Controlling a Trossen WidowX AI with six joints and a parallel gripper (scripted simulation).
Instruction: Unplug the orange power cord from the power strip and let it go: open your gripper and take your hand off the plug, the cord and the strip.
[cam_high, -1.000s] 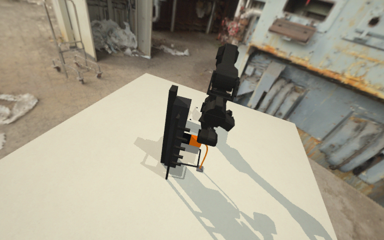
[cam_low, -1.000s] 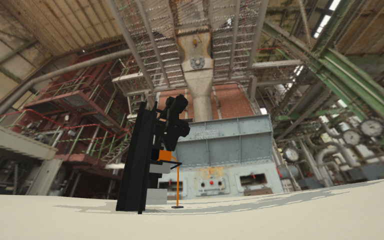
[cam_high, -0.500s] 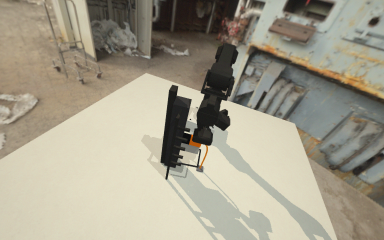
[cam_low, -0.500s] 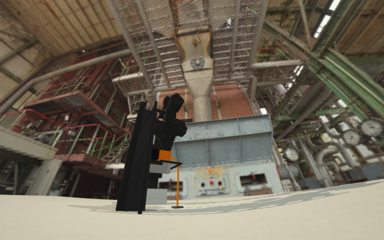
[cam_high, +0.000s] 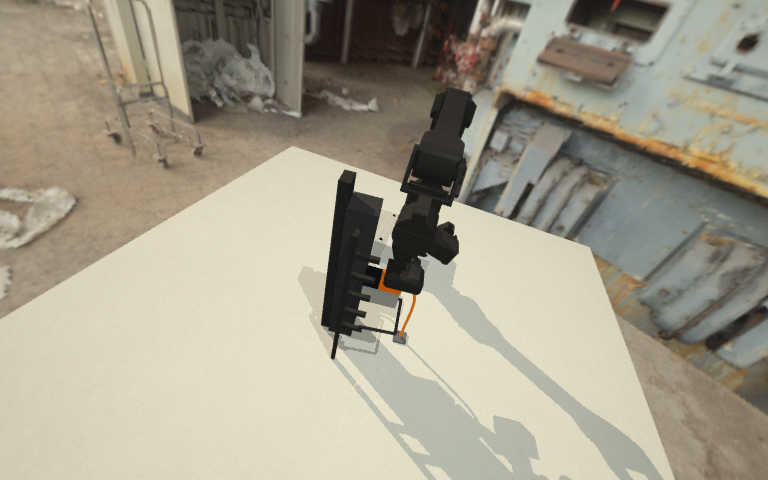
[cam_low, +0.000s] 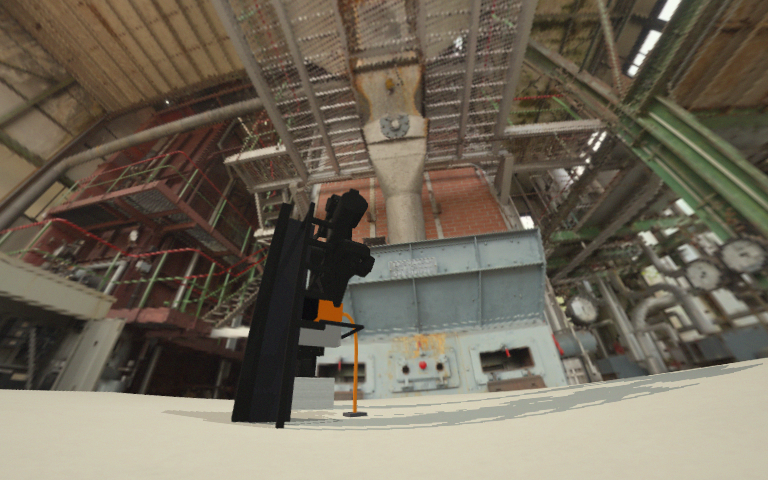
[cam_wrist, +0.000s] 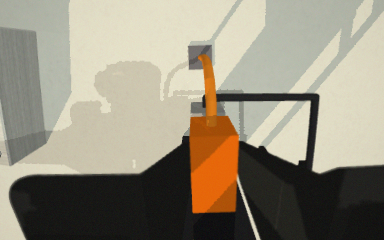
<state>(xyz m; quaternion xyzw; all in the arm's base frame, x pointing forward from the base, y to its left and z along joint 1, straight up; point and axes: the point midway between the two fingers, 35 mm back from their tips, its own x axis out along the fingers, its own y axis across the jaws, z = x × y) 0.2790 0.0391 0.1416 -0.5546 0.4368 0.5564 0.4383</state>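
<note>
My gripper tip is 30 mm to the left of the orange plug and 10 mm short of it.
</note>
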